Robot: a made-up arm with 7 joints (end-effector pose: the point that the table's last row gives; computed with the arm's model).
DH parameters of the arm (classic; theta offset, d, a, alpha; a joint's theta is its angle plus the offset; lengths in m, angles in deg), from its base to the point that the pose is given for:
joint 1: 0 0.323 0 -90
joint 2: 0 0 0 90
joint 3: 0 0.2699 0.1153 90
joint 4: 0 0 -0.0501 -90
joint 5: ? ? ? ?
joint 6: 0 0 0.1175 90
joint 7: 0 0 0 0
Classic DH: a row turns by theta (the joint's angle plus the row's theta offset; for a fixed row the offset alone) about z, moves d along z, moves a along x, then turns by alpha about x.
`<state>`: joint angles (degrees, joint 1 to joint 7).
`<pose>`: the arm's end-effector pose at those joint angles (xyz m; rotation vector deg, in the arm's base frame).
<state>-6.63 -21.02 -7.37 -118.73 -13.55 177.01 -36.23</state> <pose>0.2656 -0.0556 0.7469 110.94 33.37 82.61</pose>
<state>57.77 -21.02 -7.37 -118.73 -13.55 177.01 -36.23</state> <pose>0.1649 0.2155 0.7469 -89.99 -103.32 -113.30</pose>
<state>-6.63 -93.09 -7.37 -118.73 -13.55 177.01 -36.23</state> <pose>-0.3208 0.0125 0.7107 36.08 3.97 122.37</pose>
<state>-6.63 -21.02 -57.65 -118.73 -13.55 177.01 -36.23</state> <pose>0.0779 -0.3380 0.6878 115.12 -26.13 60.19</pose>
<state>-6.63 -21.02 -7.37 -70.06 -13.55 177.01 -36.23</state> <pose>0.0835 -0.0190 0.8977 59.88 15.73 108.15</pose>
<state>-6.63 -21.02 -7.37 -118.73 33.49 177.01 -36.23</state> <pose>0.2421 -0.1440 0.7266 132.26 -13.39 110.49</pose>
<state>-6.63 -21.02 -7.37 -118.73 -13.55 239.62 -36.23</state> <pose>0.1519 -0.0403 0.7053 43.41 22.57 122.19</pose>
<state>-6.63 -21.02 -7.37 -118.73 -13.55 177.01 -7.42</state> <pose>0.2656 -0.0556 0.7469 124.89 5.10 99.37</pose>
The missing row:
joint 5: 0 0.2333 0 90
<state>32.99 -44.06 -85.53 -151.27 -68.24 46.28 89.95</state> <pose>0.1262 -0.2648 0.2865 71.70 -77.58 -59.43</pose>
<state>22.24 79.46 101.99 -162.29 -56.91 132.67 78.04</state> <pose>-0.1337 0.2492 0.4477 -101.87 -118.49 51.96</pose>
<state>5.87 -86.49 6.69 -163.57 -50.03 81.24 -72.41</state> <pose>0.0676 0.0227 0.5703 105.15 71.78 -32.25</pose>
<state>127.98 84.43 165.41 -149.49 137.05 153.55 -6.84</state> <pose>-0.0954 -0.0877 0.5344 -0.43 47.75 -82.39</pose>
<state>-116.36 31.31 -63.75 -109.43 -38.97 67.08 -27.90</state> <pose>-0.4704 -0.0274 0.3800 -16.74 97.29 56.35</pose>
